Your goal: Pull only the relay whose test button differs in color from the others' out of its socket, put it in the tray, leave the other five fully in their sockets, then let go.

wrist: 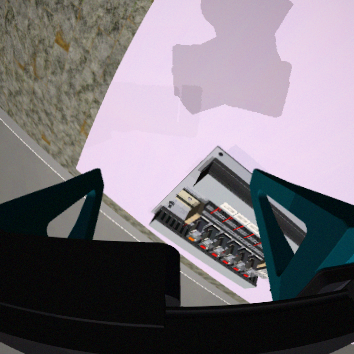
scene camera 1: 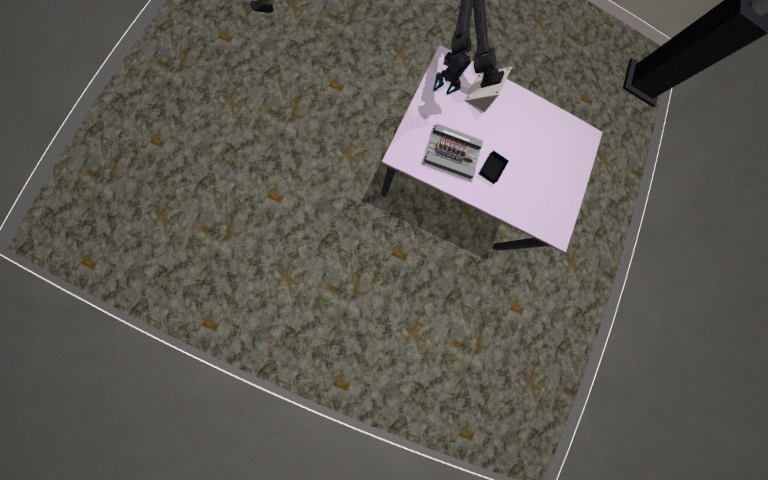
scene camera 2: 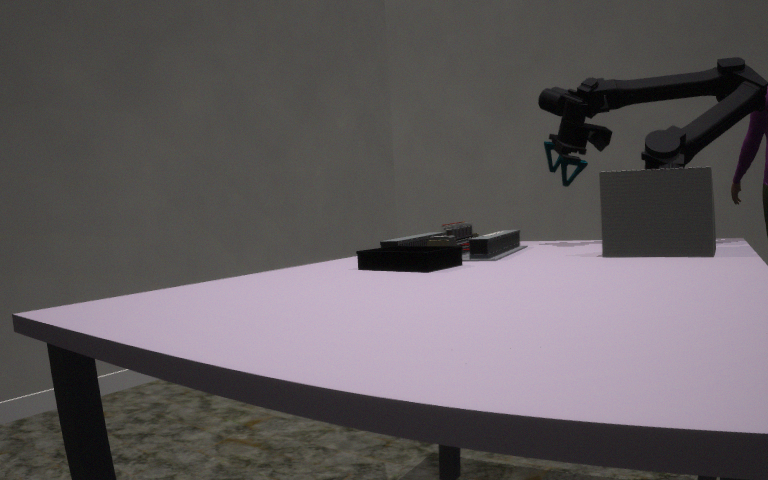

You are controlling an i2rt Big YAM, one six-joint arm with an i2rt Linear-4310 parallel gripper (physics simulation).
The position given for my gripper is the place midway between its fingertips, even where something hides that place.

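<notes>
There is my gripper (scene camera 2: 558,178), and the wrist view shows the gripper as well (wrist: 176,176). A grey panel (wrist: 181,210) is visible to me too.
</notes>
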